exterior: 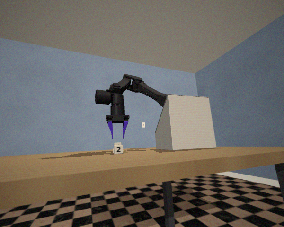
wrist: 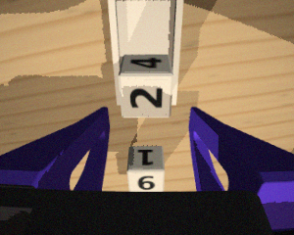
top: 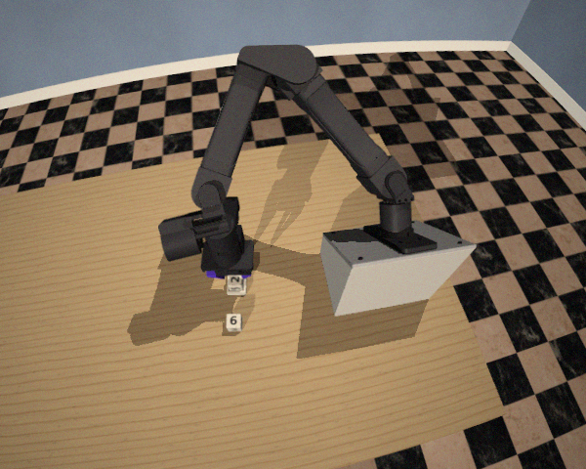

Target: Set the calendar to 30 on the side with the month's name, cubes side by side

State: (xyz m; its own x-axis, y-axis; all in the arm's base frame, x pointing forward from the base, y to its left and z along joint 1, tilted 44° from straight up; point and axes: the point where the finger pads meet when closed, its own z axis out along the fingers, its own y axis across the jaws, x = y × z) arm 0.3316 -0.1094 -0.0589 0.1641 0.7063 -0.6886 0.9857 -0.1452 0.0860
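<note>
The white tray is 2 cm to the right of my hand and 6 cm below it.
</note>
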